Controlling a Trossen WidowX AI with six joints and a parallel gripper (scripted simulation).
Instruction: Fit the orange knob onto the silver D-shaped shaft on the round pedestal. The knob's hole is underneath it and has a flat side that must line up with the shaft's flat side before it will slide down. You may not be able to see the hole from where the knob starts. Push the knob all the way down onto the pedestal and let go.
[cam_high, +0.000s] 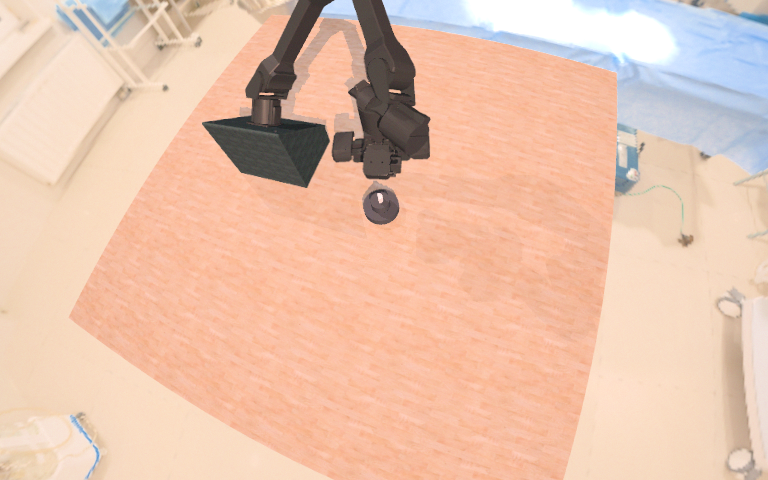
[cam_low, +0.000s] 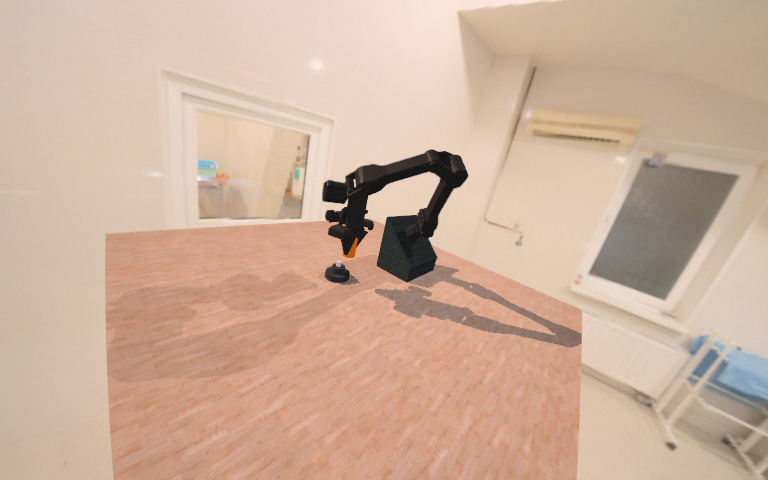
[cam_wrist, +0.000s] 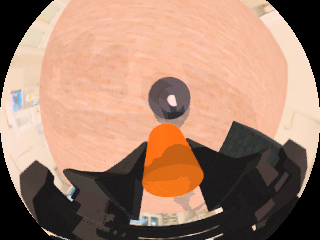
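Now: the pedestal 4 cm to the right of my gripper tip and 8 cm below it. From my gripper tip the other things lie so: orange knob: 4 cm above.
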